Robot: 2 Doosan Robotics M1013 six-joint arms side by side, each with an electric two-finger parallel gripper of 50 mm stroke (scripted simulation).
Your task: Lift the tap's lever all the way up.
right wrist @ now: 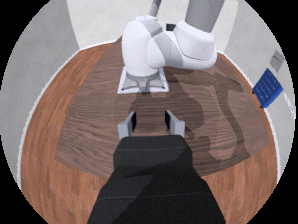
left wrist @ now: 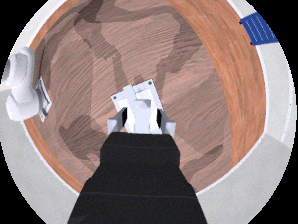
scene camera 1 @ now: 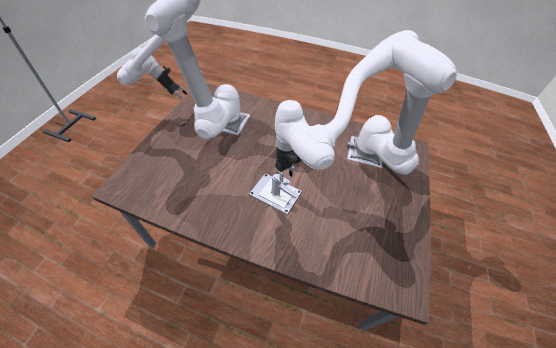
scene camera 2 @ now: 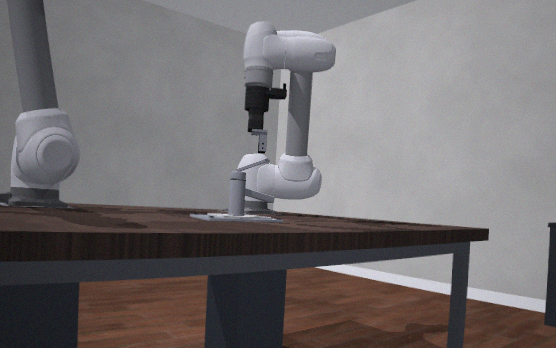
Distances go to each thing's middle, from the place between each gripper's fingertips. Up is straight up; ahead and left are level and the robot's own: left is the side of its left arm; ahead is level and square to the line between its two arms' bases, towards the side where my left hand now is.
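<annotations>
The tap [scene camera 1: 278,193] is 3 cm to the right of my left hand [scene camera 2: 261,152], 11 cm below it and 3 cm behind it.
My right gripper, I see, is 50 cm short of the tap, 4 cm above it and 82 cm to the right of it.
</annotations>
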